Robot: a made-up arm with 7 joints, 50 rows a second.
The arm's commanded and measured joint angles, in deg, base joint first. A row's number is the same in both.
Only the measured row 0 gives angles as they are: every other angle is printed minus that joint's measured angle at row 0.
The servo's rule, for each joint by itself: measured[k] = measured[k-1] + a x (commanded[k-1-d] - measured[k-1]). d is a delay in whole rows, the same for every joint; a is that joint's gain. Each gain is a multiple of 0.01, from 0.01 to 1. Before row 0 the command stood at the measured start. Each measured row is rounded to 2 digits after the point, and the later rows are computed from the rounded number. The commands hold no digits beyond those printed.
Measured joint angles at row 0:
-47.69 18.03 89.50 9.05 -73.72 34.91 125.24
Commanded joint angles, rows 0 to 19:
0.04 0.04 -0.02 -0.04 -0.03 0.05 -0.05
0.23 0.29 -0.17 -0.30 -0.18 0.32 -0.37
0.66 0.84 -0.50 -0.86 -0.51 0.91 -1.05
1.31 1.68 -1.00 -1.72 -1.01 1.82 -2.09
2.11 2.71 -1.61 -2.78 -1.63 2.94 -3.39
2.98 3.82 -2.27 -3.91 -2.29 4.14 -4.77
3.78 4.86 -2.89 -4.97 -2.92 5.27 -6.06
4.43 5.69 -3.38 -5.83 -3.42 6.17 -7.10
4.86 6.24 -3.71 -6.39 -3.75 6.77 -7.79
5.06 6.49 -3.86 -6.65 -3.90 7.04 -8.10
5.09 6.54 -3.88 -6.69 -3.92 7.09 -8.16
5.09 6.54 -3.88 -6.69 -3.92 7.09 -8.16
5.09 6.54 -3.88 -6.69 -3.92 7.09 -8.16
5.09 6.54 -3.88 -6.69 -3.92 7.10 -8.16
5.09 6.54 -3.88 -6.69 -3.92 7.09 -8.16
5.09 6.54 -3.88 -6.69 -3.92 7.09 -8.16
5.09 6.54 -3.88 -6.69 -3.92 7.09 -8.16
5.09 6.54 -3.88 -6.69 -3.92 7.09 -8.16
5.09 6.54 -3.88 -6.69 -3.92 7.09 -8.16
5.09 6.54 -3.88 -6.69 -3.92 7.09 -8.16
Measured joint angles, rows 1 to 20:
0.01 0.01 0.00 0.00 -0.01 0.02 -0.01
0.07 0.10 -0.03 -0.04 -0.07 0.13 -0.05
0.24 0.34 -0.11 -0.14 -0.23 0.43 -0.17
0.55 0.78 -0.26 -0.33 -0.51 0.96 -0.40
1.00 1.42 -0.49 -0.62 -0.91 1.71 -0.76
1.57 2.21 -0.79 -1.01 -1.41 2.63 -1.24
2.21 3.08 -1.15 -1.49 -1.95 3.63 -1.82
2.85 3.94 -1.53 -2.01 -2.48 4.60 -2.45
3.43 4.70 -1.90 -2.54 -2.94 5.42 -3.09
3.90 5.29 -2.23 -3.03 -3.29 6.04 -3.69
4.25 5.70 -2.51 -3.47 -3.52 6.44 -4.23
4.49 5.98 -2.74 -3.86 -3.66 6.69 -4.70
4.66 6.16 -2.93 -4.20 -3.75 6.84 -5.12
4.78 6.29 -3.09 -4.50 -3.81 6.94 -5.48
4.87 6.37 -3.22 -4.76 -3.85 7.00 -5.80
4.93 6.43 -3.33 -4.99 -3.88 7.03 -6.08
4.98 6.47 -3.42 -5.19 -3.89 7.05 -6.33
5.01 6.49 -3.50 -5.37 -3.90 7.07 -6.55
5.03 6.51 -3.56 -5.53 -3.91 7.08 -6.74
5.05 6.52 -3.61 -5.67 -3.91 7.08 -6.91
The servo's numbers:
d 0
a 0.29 0.33 0.17 0.12 0.36 0.38 0.12

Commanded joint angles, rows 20 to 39:
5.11 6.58 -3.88 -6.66 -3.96 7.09 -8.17
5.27 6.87 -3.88 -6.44 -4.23 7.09 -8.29
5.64 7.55 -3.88 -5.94 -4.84 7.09 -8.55
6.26 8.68 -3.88 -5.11 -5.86 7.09 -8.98
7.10 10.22 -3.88 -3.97 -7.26 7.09 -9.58
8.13 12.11 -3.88 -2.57 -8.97 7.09 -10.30
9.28 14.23 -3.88 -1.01 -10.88 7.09 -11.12
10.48 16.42 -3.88 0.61 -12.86 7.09 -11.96
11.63 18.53 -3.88 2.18 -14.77 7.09 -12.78
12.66 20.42 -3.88 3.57 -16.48 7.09 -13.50
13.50 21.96 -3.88 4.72 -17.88 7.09 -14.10
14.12 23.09 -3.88 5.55 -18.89 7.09 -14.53
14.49 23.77 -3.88 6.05 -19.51 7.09 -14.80
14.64 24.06 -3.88 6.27 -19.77 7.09 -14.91
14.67 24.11 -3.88 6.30 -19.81 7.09 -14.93
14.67 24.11 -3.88 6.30 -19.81 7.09 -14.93
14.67 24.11 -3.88 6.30 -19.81 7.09 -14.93
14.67 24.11 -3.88 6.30 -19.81 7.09 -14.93
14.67 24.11 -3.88 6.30 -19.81 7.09 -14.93
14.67 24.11 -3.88 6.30 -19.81 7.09 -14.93
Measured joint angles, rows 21 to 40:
5.07 6.54 -3.66 -5.79 -3.93 7.08 -7.06
5.13 6.65 -3.70 -5.87 -4.04 7.08 -7.21
5.28 6.95 -3.73 -5.88 -4.33 7.08 -7.37
5.56 7.52 -3.76 -5.79 -4.88 7.08 -7.56
6.01 8.41 -3.78 -5.57 -5.74 7.08 -7.80
6.62 9.63 -3.80 -5.21 -6.90 7.08 -8.10
7.39 11.15 -3.81 -4.71 -8.33 7.08 -8.46
8.29 12.89 -3.82 -4.07 -9.96 7.08 -8.88
9.26 14.75 -3.83 -3.32 -11.69 7.08 -9.35
10.25 16.62 -3.84 -2.49 -13.41 7.08 -9.85
11.19 18.38 -3.85 -1.62 -15.02 7.08 -10.36
12.04 19.93 -3.86 -0.76 -16.41 7.08 -10.86
12.75 21.20 -3.86 0.06 -17.53 7.08 -11.33
13.30 22.14 -3.86 0.81 -18.34 7.08 -11.76
13.70 22.79 -3.86 1.47 -18.87 7.08 -12.14
13.98 23.23 -3.86 2.05 -19.21 7.08 -12.47
14.18 23.52 -3.86 2.56 -19.43 7.08 -12.77
14.32 23.71 -3.86 3.01 -19.57 7.08 -13.03
14.42 23.84 -3.86 3.40 -19.66 7.08 -13.26
14.49 23.93 -3.86 3.75 -19.71 7.08 -13.46

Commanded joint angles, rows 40 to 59:
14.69 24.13 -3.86 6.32 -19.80 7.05 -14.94
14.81 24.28 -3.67 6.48 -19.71 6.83 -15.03
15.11 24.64 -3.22 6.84 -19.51 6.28 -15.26
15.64 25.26 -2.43 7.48 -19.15 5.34 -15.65
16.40 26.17 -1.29 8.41 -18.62 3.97 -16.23
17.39 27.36 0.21 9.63 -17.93 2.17 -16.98
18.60 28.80 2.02 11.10 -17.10 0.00 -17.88
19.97 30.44 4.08 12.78 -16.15 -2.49 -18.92
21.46 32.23 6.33 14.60 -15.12 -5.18 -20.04
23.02 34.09 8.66 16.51 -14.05 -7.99 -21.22
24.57 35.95 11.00 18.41 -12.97 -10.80 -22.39
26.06 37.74 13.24 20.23 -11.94 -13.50 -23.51
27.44 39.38 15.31 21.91 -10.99 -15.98 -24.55
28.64 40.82 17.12 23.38 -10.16 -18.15 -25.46
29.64 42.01 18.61 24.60 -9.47 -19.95 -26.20
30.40 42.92 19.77 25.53 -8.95 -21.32 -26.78
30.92 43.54 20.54 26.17 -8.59 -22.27 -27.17
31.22 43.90 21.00 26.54 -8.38 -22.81 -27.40
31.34 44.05 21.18 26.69 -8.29 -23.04 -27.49
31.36 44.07 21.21 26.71 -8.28 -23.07 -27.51
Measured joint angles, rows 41 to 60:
14.55 24.00 -3.86 4.06 -19.74 7.07 -13.64
14.63 24.09 -3.83 4.35 -19.73 6.98 -13.81
14.77 24.27 -3.73 4.65 -19.65 6.71 -13.98
15.02 24.60 -3.51 4.99 -19.47 6.19 -14.18
15.42 25.12 -3.13 5.40 -19.16 5.35 -14.43
15.99 25.86 -2.56 5.91 -18.72 4.14 -14.74
16.75 26.83 -1.78 6.53 -18.14 2.57 -15.12
17.68 28.02 -0.78 7.28 -17.42 0.65 -15.58
18.78 29.41 0.43 8.16 -16.59 -1.57 -16.12
20.01 30.95 1.83 9.16 -15.68 -4.01 -16.73
21.33 32.60 3.39 10.27 -14.70 -6.59 -17.41
22.70 34.30 5.06 11.47 -13.71 -9.22 -18.14
24.07 35.98 6.80 12.72 -12.73 -11.79 -18.91
25.40 37.58 8.55 14.00 -11.80 -14.21 -19.70
26.63 39.04 10.26 15.27 -10.96 -16.39 -20.48
27.72 40.32 11.88 16.50 -10.24 -18.26 -21.24
28.65 41.38 13.35 17.66 -9.65 -19.78 -21.95
29.40 42.21 14.65 18.73 -9.19 -20.93 -22.60
29.96 42.82 15.76 19.69 -8.87 -21.73 -23.19
30.37 43.23 16.69 20.53 -8.66 -22.24 -23.71

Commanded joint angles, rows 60 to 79:
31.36 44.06 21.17 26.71 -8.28 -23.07 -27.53
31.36 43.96 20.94 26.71 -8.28 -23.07 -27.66
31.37 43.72 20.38 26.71 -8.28 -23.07 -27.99
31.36 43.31 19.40 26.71 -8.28 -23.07 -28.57
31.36 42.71 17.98 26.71 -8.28 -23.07 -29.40
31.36 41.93 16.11 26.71 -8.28 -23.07 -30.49
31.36 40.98 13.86 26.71 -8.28 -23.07 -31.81
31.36 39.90 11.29 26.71 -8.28 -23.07 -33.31
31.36 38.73 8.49 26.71 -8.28 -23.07 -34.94
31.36 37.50 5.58 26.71 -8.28 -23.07 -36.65
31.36 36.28 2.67 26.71 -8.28 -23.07 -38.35
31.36 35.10 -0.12 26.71 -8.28 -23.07 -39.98
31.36 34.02 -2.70 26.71 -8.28 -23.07 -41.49
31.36 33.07 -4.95 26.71 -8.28 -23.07 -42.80
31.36 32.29 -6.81 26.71 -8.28 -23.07 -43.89
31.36 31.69 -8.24 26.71 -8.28 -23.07 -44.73
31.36 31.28 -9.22 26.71 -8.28 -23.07 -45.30
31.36 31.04 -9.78 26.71 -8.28 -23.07 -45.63
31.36 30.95 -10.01 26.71 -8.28 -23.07 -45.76
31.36 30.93 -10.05 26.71 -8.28 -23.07 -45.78
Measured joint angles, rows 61 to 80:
30.66 43.50 17.45 21.27 -8.52 -22.56 -24.17
30.86 43.65 18.04 21.92 -8.43 -22.75 -24.59
31.01 43.67 18.44 22.49 -8.38 -22.87 -25.00
31.11 43.55 18.60 23.00 -8.34 -22.95 -25.43
31.18 43.27 18.49 23.45 -8.32 -23.00 -25.91
31.23 42.83 18.09 23.84 -8.31 -23.03 -26.46
31.27 42.22 17.37 24.18 -8.30 -23.05 -27.10
31.30 41.45 16.34 24.48 -8.29 -23.06 -27.85
31.32 40.55 15.01 24.75 -8.29 -23.06 -28.70
31.33 39.54 13.41 24.99 -8.29 -23.06 -29.65
31.34 38.46 11.58 25.20 -8.29 -23.06 -30.69
31.35 37.35 9.59 25.38 -8.29 -23.06 -31.80
31.35 36.25 7.50 25.54 -8.29 -23.06 -32.96
31.35 35.20 5.38 25.68 -8.29 -23.06 -34.14
31.35 34.24 3.31 25.80 -8.29 -23.06 -35.31
31.35 33.40 1.35 25.91 -8.29 -23.06 -36.44
31.35 32.70 -0.45 26.01 -8.29 -23.06 -37.50
31.35 32.15 -2.04 26.09 -8.29 -23.06 -38.48
31.35 31.75 -3.39 26.16 -8.29 -23.06 -39.35
31.35 31.48 -4.52 26.23 -8.29 -23.06 -40.12

